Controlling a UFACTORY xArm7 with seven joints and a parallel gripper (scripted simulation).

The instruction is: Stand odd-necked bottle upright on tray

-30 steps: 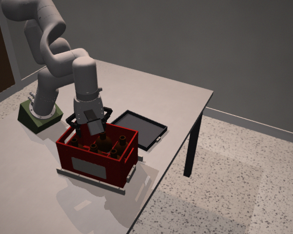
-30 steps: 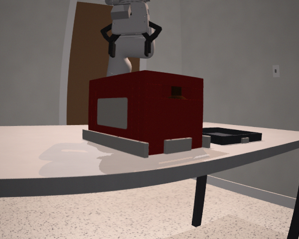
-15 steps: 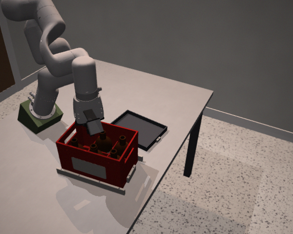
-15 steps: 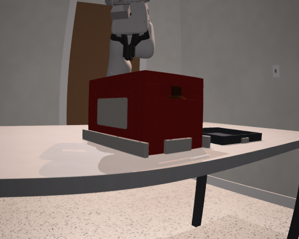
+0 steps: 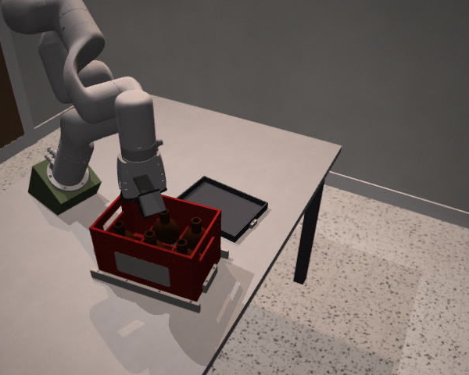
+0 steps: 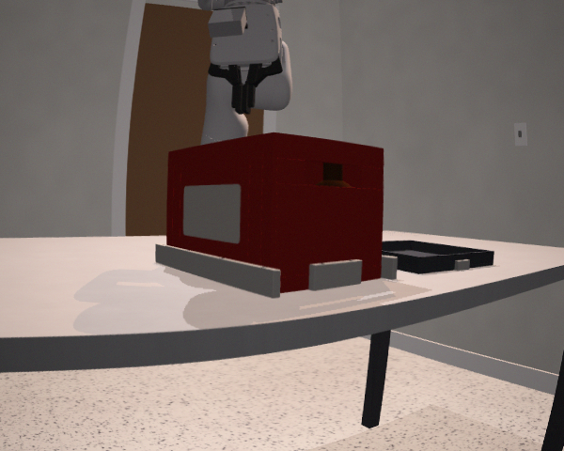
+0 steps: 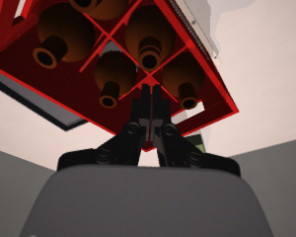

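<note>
Right now the red crate is 4 cm to the left of my hand and 16 cm below it. Also, from my hand: black tray 4 cm ahead, 33 cm to the left, 23 cm below.
</note>
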